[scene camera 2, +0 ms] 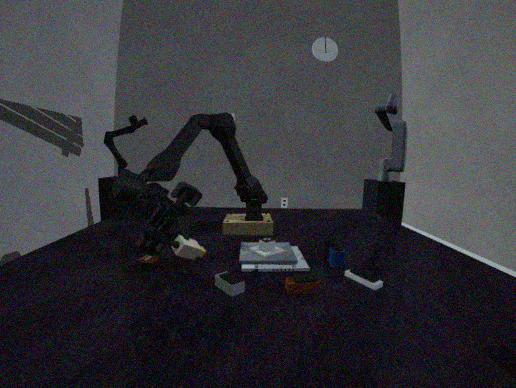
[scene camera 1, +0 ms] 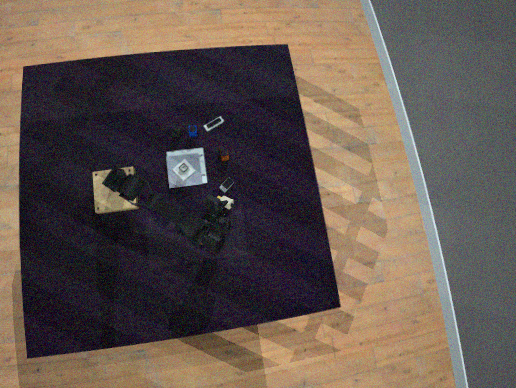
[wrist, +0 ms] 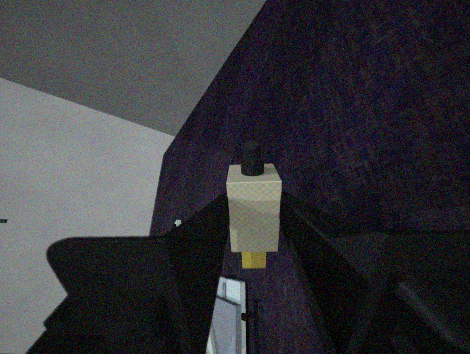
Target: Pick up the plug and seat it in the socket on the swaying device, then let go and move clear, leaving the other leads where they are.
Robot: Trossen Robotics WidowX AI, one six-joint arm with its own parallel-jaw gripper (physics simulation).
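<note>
The cream plug (scene camera 1: 227, 202) (scene camera 2: 187, 248) (wrist: 254, 217) has a yellow tip and a black cable stub. My gripper (scene camera 1: 223, 203) (scene camera 2: 175, 244) (wrist: 253, 198) is shut on it and holds it above the table, tilted, the yellow tip toward the device's side in scene camera 2. The device is a grey plate (scene camera 1: 192, 159) (scene camera 2: 250, 256) (wrist: 226, 322) on a white base, which shows partly in the wrist view. A pale socket block (scene camera 1: 183, 168) (scene camera 2: 267, 245) sits on the plate, apart from the plug. The socket does not show in the wrist view.
A grey block (scene camera 1: 226, 184) (scene camera 2: 229, 284), an orange block (scene camera 1: 225, 157) (scene camera 2: 301, 286), a blue block (scene camera 1: 193, 131) (scene camera 2: 337, 257) and a white bar (scene camera 1: 207, 128) (scene camera 2: 364, 280) lie around the device. A flat orange piece (scene camera 2: 148, 259) lies near the gripper. The arm's wooden base (scene camera 1: 105, 201) (scene camera 2: 247, 229) stands behind the device.
</note>
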